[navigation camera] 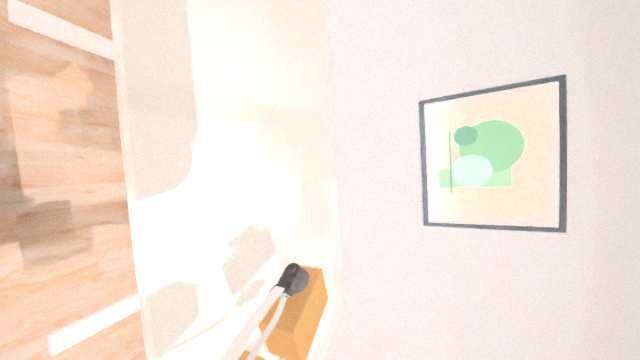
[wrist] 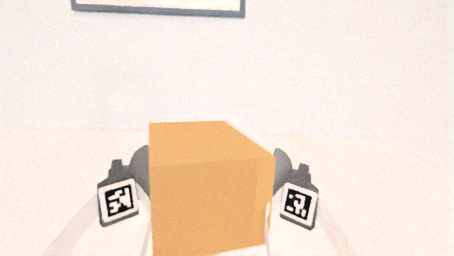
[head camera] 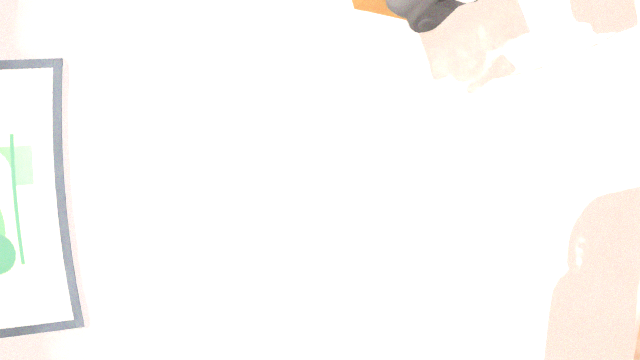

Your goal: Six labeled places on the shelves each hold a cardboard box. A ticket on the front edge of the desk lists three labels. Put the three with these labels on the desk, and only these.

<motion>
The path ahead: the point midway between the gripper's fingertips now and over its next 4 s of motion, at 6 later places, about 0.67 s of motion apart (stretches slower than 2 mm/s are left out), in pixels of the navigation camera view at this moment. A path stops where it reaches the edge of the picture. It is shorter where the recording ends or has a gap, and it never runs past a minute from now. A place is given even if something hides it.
My gripper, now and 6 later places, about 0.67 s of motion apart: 303, 300; 283, 294; 249, 285; 244, 283; 271, 291; 300, 299; 285, 295
</motion>
